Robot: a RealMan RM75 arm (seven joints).
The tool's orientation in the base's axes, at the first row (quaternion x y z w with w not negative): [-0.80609, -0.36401, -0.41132, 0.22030]
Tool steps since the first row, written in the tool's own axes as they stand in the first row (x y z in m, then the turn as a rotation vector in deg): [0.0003, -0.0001, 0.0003, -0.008, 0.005, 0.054]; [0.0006, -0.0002, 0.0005, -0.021, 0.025, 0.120]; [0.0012, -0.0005, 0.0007, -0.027, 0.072, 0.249]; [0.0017, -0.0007, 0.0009, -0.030, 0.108, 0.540]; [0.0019, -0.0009, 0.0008, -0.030, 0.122, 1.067]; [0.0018, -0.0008, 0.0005, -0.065, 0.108, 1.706]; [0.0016, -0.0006, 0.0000, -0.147, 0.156, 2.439]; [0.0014, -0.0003, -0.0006, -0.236, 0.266, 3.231]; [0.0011, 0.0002, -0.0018, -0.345, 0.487, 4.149]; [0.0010, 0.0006, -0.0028, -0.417, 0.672, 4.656]
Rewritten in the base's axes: [0.0002, 0.0004, 0.0001, 0.028, 0.029, -0.037]; [0.0003, 0.0007, 0.0002, 0.071, 0.054, -0.086]; [0.0004, 0.0013, 0.0006, 0.170, 0.106, -0.167]; [0.0006, 0.0017, 0.0009, 0.343, 0.272, -0.336]; [0.0005, 0.0019, 0.0012, 0.618, 0.608, -0.634]; [0.0004, 0.0016, 0.0012, 0.915, 1.022, -1.023]; [0.0002, 0.0010, 0.0014, 1.288, 1.437, -1.507]; [0.0000, 0.0004, 0.0015, 1.735, 1.850, -2.033]; [-0.0003, -0.0009, 0.0019, 2.323, 2.265, -2.654]; [-0.0006, -0.0018, 0.0024, 2.692, 2.450, -3.009]
